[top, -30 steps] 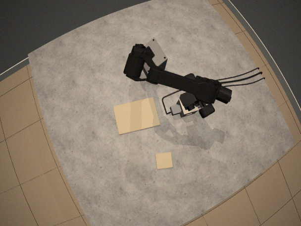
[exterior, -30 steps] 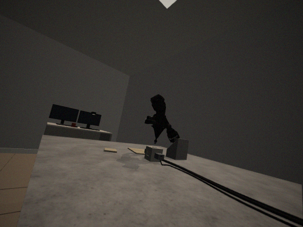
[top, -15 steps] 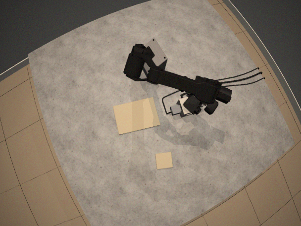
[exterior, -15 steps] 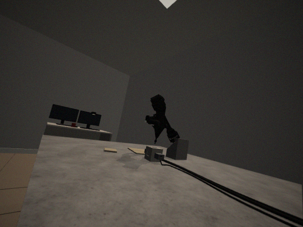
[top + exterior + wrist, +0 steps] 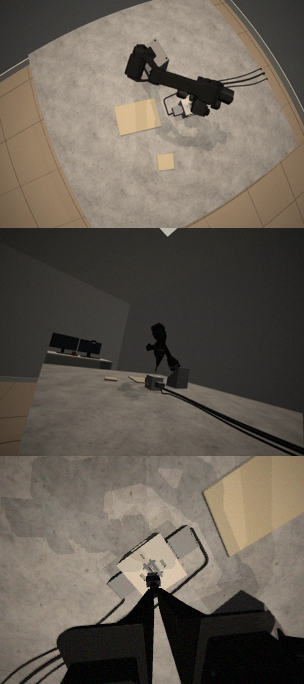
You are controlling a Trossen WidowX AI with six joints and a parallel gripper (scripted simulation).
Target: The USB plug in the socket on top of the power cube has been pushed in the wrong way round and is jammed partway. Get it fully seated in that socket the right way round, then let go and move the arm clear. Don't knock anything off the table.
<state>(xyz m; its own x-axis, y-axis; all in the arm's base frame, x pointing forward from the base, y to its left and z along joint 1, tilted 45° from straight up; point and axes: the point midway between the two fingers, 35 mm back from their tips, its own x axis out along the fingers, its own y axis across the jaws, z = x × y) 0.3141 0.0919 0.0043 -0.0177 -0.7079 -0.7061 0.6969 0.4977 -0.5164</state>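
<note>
Now: the dark USB plug 2 cm below my gripper tip. The rest, counted from my gripper tip: USB socket (7 cm below); then large tan pad (8 cm behind, 24 cm to the right, 13 cm below); then tan square (18 cm ahead, 22 cm to the right, 13 cm below).
</note>
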